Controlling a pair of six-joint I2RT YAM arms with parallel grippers.
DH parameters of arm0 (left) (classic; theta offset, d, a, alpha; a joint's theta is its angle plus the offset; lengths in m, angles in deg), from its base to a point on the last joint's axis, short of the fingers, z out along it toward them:
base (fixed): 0 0 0 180
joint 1: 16.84 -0.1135 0.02 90
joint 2: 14.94 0 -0.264 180
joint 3: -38.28 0 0.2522 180
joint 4: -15.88 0 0.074 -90
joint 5: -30.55 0 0 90
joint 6: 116.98 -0.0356 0 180
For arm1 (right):
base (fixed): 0 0 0 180
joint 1: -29.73 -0.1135 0.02 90
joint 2: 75.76 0 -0.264 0
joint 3: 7.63 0 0.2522 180
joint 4: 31.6 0 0.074 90
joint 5: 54.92 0 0 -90
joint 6: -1.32 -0.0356 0 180
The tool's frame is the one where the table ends.
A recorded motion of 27 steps. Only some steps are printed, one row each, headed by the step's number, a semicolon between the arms.
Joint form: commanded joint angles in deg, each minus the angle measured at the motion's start. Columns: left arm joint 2, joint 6, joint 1, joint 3, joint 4, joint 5; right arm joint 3, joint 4, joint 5, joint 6, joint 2, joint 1.
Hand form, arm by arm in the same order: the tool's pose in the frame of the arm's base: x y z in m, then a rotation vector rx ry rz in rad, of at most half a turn. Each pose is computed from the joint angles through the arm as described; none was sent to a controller.
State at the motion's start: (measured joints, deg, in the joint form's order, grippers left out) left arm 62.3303 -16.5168 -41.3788 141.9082 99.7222 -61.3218; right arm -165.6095 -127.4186 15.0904 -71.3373 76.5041 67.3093
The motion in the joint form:
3: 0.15 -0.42 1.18 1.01 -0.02 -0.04; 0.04 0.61 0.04 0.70 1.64 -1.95
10: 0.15 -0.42 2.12 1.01 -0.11 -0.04; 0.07 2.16 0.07 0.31 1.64 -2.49
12: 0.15 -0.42 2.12 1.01 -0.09 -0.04; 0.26 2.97 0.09 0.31 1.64 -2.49
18: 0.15 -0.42 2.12 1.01 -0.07 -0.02; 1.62 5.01 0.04 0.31 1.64 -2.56
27: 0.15 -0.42 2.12 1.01 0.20 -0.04; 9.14 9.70 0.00 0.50 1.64 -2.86
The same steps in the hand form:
3: 0.2264 0.0991 0.3950 -0.7489 2.4515 0.1316; 0.4187 -0.2852 0.1399 0.4585 2.9290 0.4790
10: 0.2281 0.0954 0.3951 -0.7282 2.4556 0.1255; 0.4237 -0.2829 0.1398 0.4451 2.9130 0.4597
12: 0.2281 0.0954 0.3951 -0.7283 2.4559 0.1255; 0.4247 -0.2836 0.1389 0.4411 2.9053 0.4508
18: 0.2280 0.0954 0.3951 -0.7283 2.4562 0.1250; 0.4264 -0.2839 0.1330 0.4349 2.8965 0.4430
27: 0.2276 0.0952 0.3948 -0.7297 2.4608 0.1250; 0.4229 -0.2782 0.0999 0.4407 2.9342 0.4824

